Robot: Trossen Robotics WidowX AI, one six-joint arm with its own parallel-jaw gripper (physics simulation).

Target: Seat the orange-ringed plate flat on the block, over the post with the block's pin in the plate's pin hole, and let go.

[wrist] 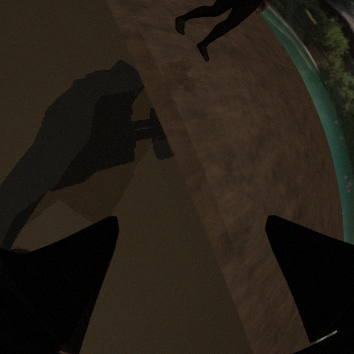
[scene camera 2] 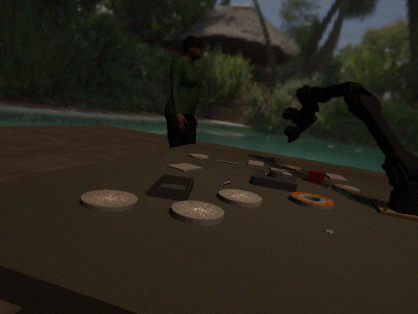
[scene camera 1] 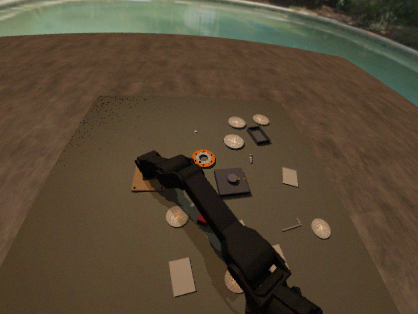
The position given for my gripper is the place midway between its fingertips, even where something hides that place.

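Observation:
Dark tray (scene camera 2: 172,187) on the table. In the wrist view the dark tray is out of frame. My gripper (wrist: 194,224) open, holding nothing.

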